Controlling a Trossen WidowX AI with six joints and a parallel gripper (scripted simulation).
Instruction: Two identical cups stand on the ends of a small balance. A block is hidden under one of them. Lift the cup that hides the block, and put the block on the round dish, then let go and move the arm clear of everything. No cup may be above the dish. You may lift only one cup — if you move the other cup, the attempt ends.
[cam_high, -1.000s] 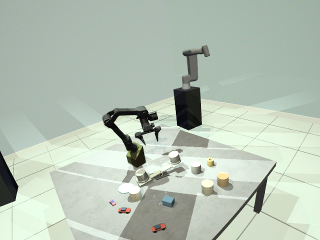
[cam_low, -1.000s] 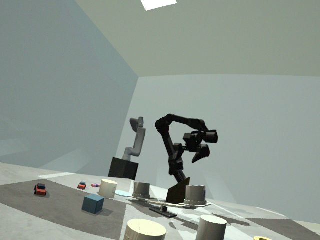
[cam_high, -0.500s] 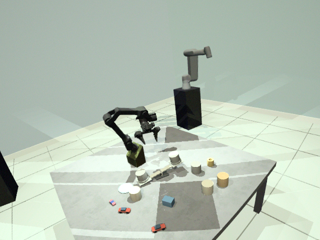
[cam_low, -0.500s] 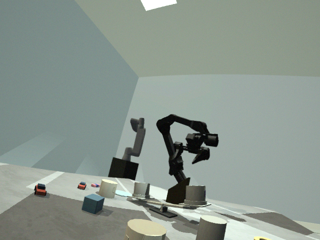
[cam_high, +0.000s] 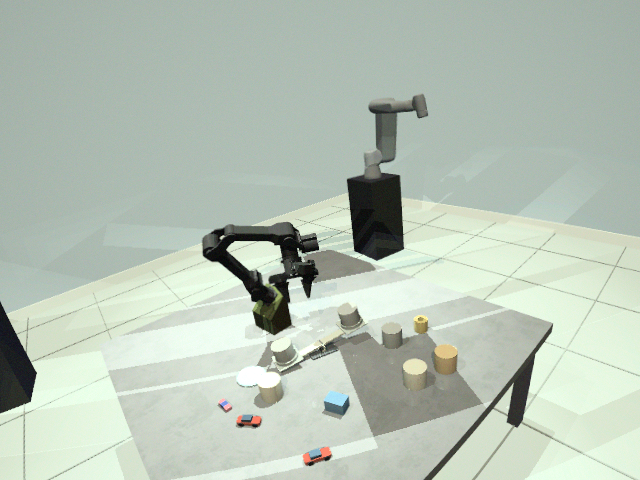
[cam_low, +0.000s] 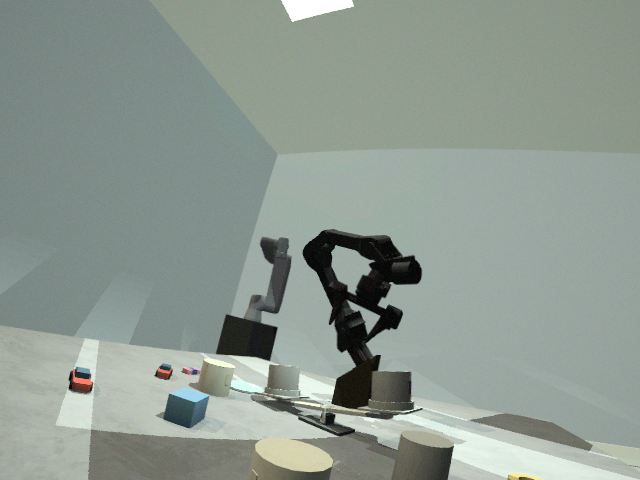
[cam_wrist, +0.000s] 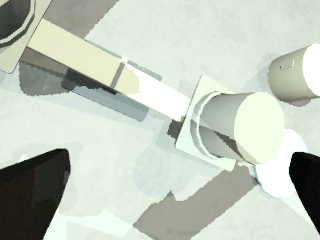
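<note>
Right now the grey block is 5 cm ahead of my gripper tip, 11 cm to the right of it and 15 cm below it. Round my gripper tip: blue cube 32 cm ahead, 9 cm to the right, 17 cm below; small balance 7 cm ahead, 2 cm to the left, 16 cm below; round dish 3 cm ahead, 23 cm to the right, 19 cm below.
</note>
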